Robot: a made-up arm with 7 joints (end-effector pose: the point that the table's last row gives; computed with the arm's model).
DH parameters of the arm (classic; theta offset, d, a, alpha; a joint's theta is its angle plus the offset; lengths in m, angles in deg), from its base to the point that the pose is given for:
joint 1: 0 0.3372 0 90
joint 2: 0 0.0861 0 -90
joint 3: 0 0.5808 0.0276 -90
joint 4: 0 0.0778 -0.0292 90
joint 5: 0 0.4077 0 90
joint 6: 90 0.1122 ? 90
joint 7: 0 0.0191 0 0
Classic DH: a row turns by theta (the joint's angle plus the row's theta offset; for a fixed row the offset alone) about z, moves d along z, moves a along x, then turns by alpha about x.
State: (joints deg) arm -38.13 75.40 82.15 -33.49 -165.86 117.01 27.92
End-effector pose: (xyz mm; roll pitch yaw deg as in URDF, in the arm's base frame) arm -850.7 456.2 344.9 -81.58 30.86 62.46
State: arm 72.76 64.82 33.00 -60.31 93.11 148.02 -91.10
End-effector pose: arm -50.1 -816.6 539.4 71.73 46.91 45.38
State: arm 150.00 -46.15 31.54 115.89 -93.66 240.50 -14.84
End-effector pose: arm -607.6 245.9 489.4 23.24 -0.72 61.39
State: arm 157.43 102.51 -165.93 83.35 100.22 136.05 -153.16
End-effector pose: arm 459.0 -15.2 -116.2 171.97 33.59 29.04
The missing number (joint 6, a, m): 0.1397
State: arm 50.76 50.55 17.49 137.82 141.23 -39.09 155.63
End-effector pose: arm -185.3 171.0 723.3 50.17 44.00 -101.38
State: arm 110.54 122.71 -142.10 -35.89 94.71 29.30 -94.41
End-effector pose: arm 333.6 -946.7 -77.1 -28.62 -56.33 176.65
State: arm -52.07 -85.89 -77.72 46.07 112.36 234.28 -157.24
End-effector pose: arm 239.7 -812.1 124.3 25.95 -51.01 -105.90
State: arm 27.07 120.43 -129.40 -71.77 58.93 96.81 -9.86
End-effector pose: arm -727.0 -80.7 112.7 -70.53 6.70 60.53
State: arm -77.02 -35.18 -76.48 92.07 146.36 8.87 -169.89
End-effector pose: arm -466.7 -669.6 594.5 68.74 -22.08 18.21
